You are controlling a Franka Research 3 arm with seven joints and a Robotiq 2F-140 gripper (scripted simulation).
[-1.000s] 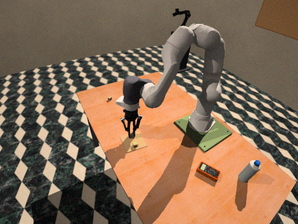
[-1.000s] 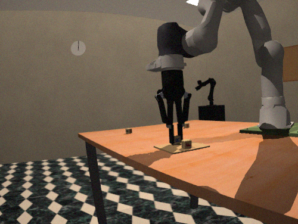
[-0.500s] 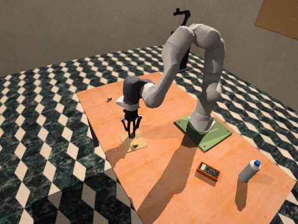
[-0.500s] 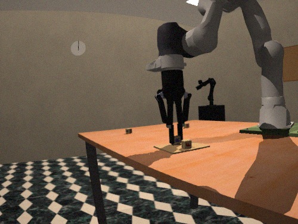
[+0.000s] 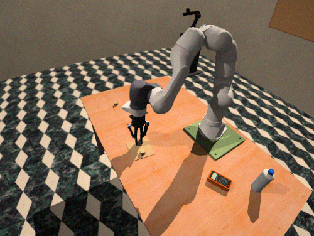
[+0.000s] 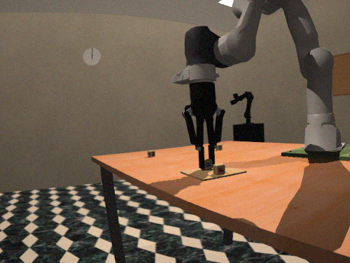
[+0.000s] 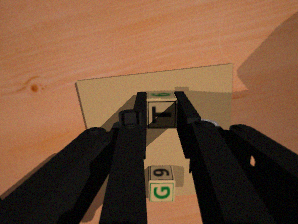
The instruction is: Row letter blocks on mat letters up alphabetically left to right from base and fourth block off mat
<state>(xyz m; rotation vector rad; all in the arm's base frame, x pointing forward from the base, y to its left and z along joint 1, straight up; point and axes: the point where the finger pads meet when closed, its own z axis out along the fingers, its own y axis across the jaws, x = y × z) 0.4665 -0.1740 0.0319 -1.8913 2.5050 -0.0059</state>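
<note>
Now: the tan mat 10 mm ahead of my hand, 40 mm to the left of it and 40 mm below it. Also, from my hand: multimeter 230 mm behind, 470 mm to the left, 30 mm below.
</note>
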